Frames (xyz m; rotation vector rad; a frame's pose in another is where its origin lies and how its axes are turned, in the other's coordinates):
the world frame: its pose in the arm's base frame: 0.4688 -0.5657 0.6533 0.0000 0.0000 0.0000
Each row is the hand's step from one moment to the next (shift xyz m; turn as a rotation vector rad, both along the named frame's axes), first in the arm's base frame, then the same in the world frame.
Working: the arm's base frame: its pose in the world frame: -0.4688 0.5657 -0.6533 0.0000 0.0000 0.0000

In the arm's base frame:
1: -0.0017 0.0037 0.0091 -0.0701 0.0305 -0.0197
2: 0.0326 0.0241 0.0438 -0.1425 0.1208 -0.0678
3: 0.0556 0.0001 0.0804 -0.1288 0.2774 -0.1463
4: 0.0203 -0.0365 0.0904 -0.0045 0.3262 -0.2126
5: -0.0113 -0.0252 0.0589 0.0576 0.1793 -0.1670
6: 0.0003 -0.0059 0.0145 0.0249 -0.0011 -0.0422
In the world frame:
1: -0.0017 0.0037 0.0091 -0.0701 0.0305 -0.0197
2: 0.0326 0.0241 0.0438 -0.1425 0.1208 -0.0678
3: 0.0556 0.0001 0.0804 -0.1288 0.2774 -0.1463
4: 0.0203 -0.0365 0.0904 -0.0045 0.3262 -0.2126
5: -0.0113 -0.0252 0.0589 0.0576 0.1793 -0.1670
6: 0.0003 -0.0059 0.0145 0.0249 -0.0011 -0.0422

